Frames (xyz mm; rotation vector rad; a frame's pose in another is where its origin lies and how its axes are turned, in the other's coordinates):
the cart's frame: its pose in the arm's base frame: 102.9 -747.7 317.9 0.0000 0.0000 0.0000
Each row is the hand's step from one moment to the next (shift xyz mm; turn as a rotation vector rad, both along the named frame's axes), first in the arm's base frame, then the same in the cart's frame.
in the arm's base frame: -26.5 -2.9 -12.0 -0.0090 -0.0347 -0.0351
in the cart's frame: -26.5 -2.9 -12.0 -0.0090 -0.0347 -0.0351
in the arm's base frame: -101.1 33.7 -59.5 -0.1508 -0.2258 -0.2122
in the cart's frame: -101.1 33.7 -59.5 -0.1508 -0.2258 -0.2122
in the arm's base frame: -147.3 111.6 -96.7 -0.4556 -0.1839 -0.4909
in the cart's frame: -147.3 111.6 -96.7 -0.4556 -0.1839 -0.4909
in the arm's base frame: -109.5 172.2 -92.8 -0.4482 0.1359 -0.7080
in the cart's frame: -109.5 172.2 -92.8 -0.4482 0.1359 -0.7080
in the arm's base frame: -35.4 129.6 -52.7 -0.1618 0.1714 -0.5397
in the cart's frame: -35.4 129.6 -52.7 -0.1618 0.1714 -0.5397
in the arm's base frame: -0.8 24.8 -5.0 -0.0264 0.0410 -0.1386
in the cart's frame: -0.8 24.8 -5.0 -0.0264 0.0410 -0.1386
